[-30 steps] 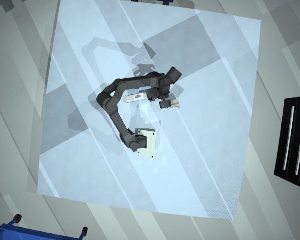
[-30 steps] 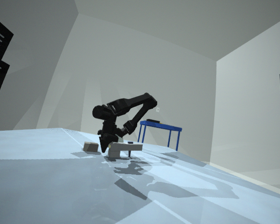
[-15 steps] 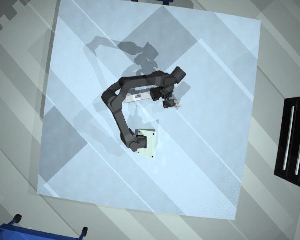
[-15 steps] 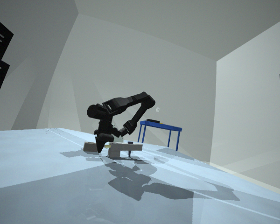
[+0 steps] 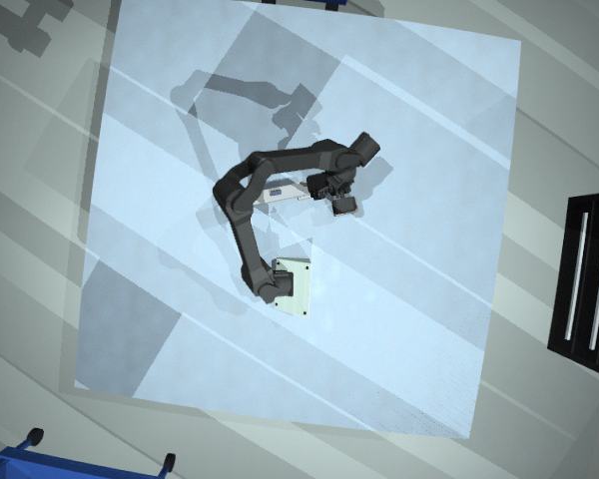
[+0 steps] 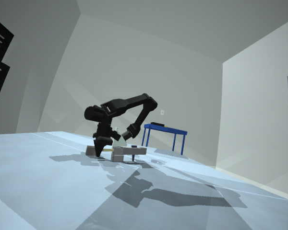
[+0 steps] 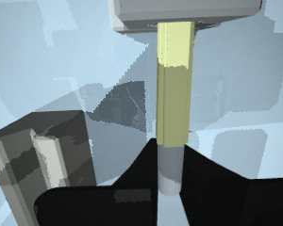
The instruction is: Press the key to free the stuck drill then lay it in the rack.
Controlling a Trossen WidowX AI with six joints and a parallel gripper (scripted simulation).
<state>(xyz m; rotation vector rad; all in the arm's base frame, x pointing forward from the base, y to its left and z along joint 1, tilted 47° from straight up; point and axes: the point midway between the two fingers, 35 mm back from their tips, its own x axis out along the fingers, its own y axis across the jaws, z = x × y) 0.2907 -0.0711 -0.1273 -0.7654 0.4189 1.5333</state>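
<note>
My gripper tip is 7 cm past the rack, 3 cm to the left of it and 1 cm below it. Round my gripper tip: pale block fixture 3 cm behind, 15 cm to the left, 3 cm above; then dark blue key 4 cm behind, 18 cm to the left, 4 cm above.
</note>
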